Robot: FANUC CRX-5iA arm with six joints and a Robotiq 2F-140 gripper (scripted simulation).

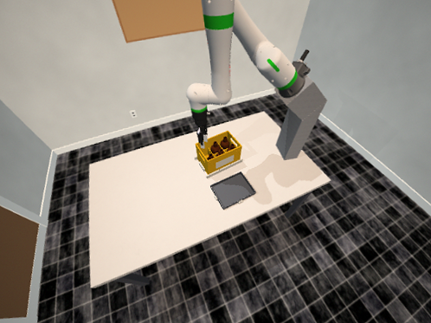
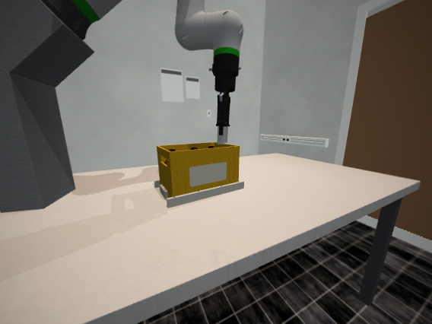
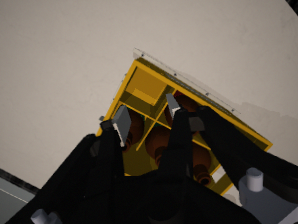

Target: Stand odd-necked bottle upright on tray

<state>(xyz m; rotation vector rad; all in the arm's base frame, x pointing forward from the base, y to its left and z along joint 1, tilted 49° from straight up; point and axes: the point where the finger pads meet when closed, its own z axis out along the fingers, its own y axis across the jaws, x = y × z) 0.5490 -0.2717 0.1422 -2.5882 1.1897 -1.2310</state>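
Right now my hand is 130 mm above the crate, 70 mm to the right of it and 70 mm past it. From my hand the other things lie so: brown bottle (130 mm below, 110 mm to the left, 60 mm behind); then dark grey tray (320 mm to the left, 200 mm below, 40 mm ahead).
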